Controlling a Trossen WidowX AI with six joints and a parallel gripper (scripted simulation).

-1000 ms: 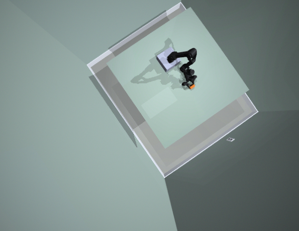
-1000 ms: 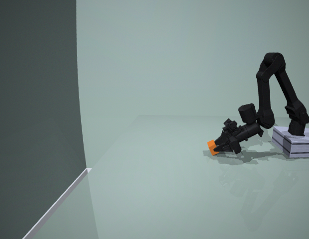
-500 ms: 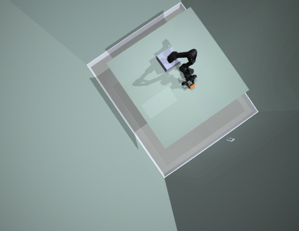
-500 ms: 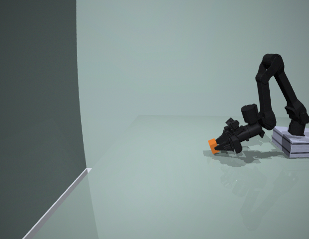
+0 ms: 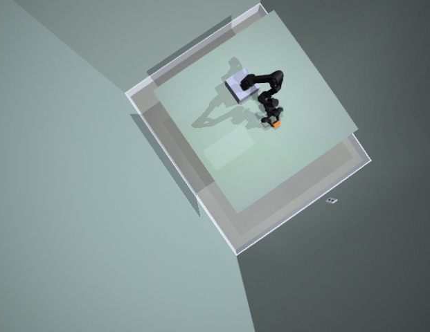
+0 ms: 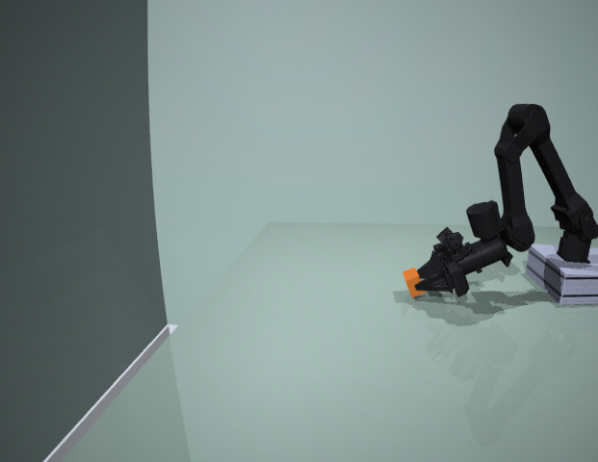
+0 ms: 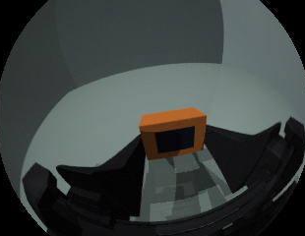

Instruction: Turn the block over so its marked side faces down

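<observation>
My gripper tip is 1 cm past the orange block.
</observation>
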